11 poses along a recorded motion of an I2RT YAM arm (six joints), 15 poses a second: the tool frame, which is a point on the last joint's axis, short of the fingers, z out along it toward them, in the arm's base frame.
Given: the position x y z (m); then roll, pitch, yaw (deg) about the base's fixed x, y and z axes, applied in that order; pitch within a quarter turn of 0, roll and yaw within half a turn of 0.
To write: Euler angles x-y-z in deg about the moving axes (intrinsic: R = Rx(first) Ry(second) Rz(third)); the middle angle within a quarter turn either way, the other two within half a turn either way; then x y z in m. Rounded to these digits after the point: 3 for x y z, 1 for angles.
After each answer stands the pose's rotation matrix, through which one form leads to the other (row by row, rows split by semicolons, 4 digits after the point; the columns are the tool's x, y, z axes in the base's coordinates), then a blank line. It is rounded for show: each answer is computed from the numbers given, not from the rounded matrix.
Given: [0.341, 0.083, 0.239, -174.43, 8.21, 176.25]
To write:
[173.8, 7.8, -175.4, 0.341, 0.083, 0.239]
-0.9876 0.0789 0.1355; 0.0647 0.9922 -0.1061; -0.1428 -0.0961 -0.9851

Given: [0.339, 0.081, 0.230, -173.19, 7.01, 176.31]
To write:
[172.7, 6.5, -175.5, 0.339, 0.081, 0.230]
-0.9905 0.0783 0.1133; 0.0639 0.9900 -0.1261; -0.1220 -0.1177 -0.9855

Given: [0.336, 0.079, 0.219, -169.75, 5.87, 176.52]
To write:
[169.4, 5.1, -175.5, 0.336, 0.079, 0.219]
-0.9929 0.0779 0.0897; 0.0604 0.9811 -0.1837; -0.1023 -0.1770 -0.9789

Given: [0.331, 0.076, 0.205, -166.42, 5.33, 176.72]
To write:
[166.1, 4.4, -175.5, 0.331, 0.076, 0.205]
-0.9940 0.0774 0.0767; 0.0570 0.9692 -0.2396; -0.0929 -0.2338 -0.9678

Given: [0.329, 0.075, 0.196, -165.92, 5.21, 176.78]
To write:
[165.6, 4.3, -175.6, 0.329, 0.075, 0.196]
-0.9943 0.0765 0.0743; 0.0559 0.9672 -0.2478; -0.0908 -0.2423 -0.9659

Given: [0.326, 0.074, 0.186, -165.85, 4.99, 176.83]
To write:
[165.6, 4.1, -175.7, 0.326, 0.074, 0.186]
-0.9947 0.0749 0.0707; 0.0551 0.9670 -0.2488; -0.0870 -0.2435 -0.9660

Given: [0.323, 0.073, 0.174, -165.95, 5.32, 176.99]
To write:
[165.6, 4.4, -175.8, 0.323, 0.073, 0.174]
-0.9943 0.0734 0.0771; 0.0523 0.9676 -0.2472; -0.0927 -0.2417 -0.9659

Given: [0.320, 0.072, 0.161, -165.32, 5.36, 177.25]
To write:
[165.0, 4.5, -176.0, 0.320, 0.072, 0.161]
-0.9945 0.0701 0.0781; 0.0478 0.9651 -0.2575; -0.0934 -0.2523 -0.9631

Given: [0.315, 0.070, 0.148, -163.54, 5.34, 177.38]
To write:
[163.3, 4.4, -176.0, 0.315, 0.070, 0.148]
-0.9946 0.0702 0.0762; 0.0455 0.9568 -0.2871; -0.0931 -0.2821 -0.9549

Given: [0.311, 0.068, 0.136, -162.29, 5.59, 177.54]
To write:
[162.0, 4.6, -175.9, 0.311, 0.068, 0.136]
-0.9943 0.0705 0.0797; 0.0427 0.9505 -0.3079; -0.0974 -0.3028 -0.9481

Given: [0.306, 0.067, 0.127, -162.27, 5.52, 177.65]
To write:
[162.0, 4.5, -176.1, 0.306, 0.067, 0.127]
-0.9945 0.0683 0.0791; 0.0408 0.9505 -0.3080; -0.0962 -0.3031 -0.9481

